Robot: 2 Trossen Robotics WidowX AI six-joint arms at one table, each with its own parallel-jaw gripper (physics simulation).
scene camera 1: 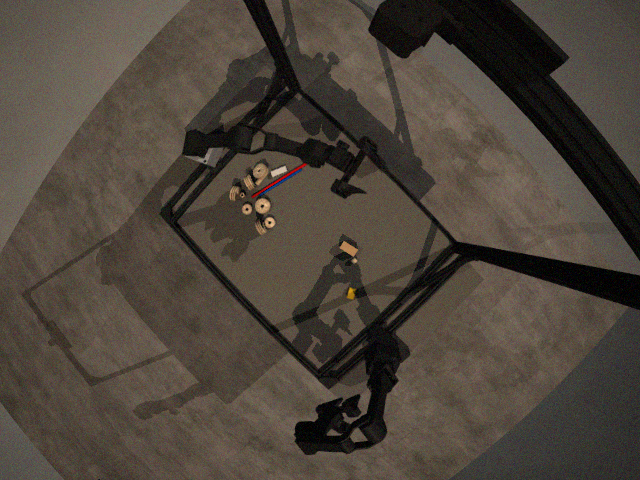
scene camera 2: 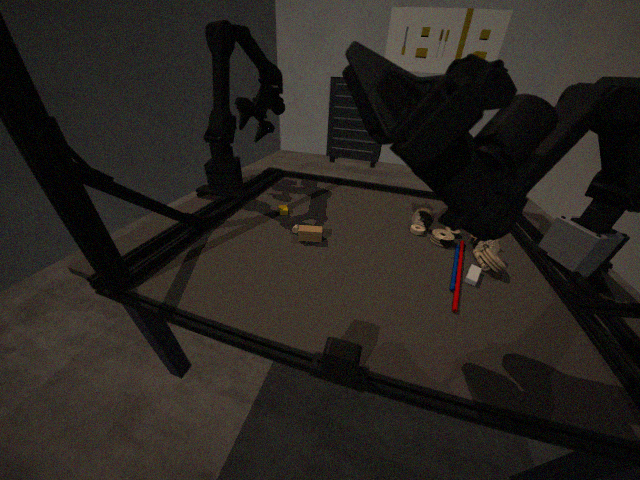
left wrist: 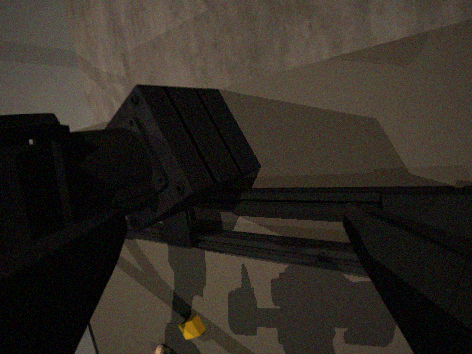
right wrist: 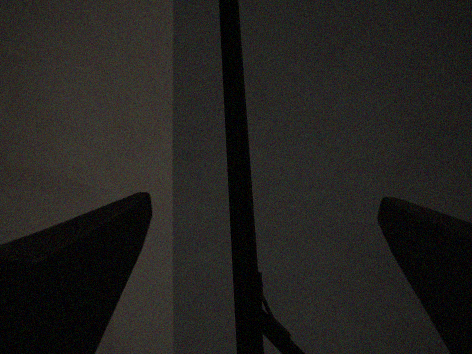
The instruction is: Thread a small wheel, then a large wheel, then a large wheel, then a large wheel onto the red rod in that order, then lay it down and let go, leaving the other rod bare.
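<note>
The red rod lies on the table, bare, close beside the shorter blue rod, also bare. Pale wooden wheels lie around the rods' far end: a large wheel and a small wheel lie flat in scene camera 1. Other wheels stand on edge or lean together; their exact sizes are hard to tell. My left gripper is open and empty, beyond the table frame, far from the rods. My right gripper is open and empty, raised above the table.
A white block lies beside the red rod. A tan block with a small pale piece beside it, and a yellow block, lie apart from the wheels. Dark rails edge the table.
</note>
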